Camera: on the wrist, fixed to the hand. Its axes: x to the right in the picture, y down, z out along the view.
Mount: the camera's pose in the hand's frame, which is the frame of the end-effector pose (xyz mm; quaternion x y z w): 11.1 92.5 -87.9 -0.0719 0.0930 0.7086 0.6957
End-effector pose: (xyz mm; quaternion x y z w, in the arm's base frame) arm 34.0 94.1 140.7 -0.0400 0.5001 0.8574 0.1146
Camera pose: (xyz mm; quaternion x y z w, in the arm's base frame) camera -2.7 -24.2 173.5 -0.2386 -0.3253 -0.7100 0.5772
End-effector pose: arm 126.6 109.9 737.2 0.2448 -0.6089 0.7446 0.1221
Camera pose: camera 53.8 172.4 652.4 0.3392 0.6393 -0.5835 0.3685
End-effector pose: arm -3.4 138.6 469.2 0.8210 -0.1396 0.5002 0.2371
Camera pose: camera -107.8 106.7 536.2 -0.4087 0.6928 -0.5823 0.1175
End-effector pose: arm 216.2 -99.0 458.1 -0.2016 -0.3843 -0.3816 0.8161
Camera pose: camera 334.3 -100.9 408.7 -0.4358 -0.0212 0.2664 0.8595
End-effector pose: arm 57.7 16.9 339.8 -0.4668 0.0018 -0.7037 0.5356
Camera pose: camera 69.5 -74.6 251.0 -0.2966 0.4325 -0.1533 0.8376
